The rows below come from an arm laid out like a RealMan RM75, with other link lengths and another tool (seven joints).
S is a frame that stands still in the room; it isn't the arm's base.
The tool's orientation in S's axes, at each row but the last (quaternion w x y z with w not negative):
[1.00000 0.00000 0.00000 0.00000]
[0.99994 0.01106 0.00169 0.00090]
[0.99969 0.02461 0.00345 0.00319]
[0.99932 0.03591 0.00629 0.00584]
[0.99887 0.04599 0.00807 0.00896]
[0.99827 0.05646 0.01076 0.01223]
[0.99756 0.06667 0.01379 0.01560]
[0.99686 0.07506 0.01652 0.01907]
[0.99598 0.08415 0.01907 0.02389]
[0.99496 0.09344 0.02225 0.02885]
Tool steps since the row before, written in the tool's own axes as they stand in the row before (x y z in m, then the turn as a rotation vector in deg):
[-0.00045 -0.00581 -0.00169 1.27 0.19 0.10]
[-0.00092 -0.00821 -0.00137 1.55 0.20 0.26]
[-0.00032 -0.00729 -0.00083 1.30 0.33 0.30]
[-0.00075 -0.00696 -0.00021 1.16 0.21 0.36]
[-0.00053 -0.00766 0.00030 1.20 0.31 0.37]
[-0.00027 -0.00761 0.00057 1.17 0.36 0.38]
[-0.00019 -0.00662 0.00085 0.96 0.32 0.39]
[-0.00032 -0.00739 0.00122 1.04 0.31 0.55]
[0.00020 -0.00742 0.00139 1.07 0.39 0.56]
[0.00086 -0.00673 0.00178 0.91 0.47 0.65]
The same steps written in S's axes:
[-0.00045 -0.00581 -0.00169 1.27 0.19 0.10]
[-0.00091 -0.00818 -0.00155 1.55 0.20 0.26]
[-0.00028 -0.00724 -0.00119 1.30 0.32 0.31]
[-0.00067 -0.00694 -0.00070 1.16 0.20 0.36]
[-0.00039 -0.00766 -0.00040 1.20 0.30 0.38]
[-0.00008 -0.00763 -0.00029 1.17 0.34 0.39]
[0.00003 -0.00668 -0.00004 0.96 0.30 0.40]
[-0.00001 -0.00750 0.00010 1.05 0.27 0.56]
[0.00059 -0.00753 0.00011 1.07 0.35 0.58]
[0.00130 -0.00688 0.00045 0.91 0.40 0.69]

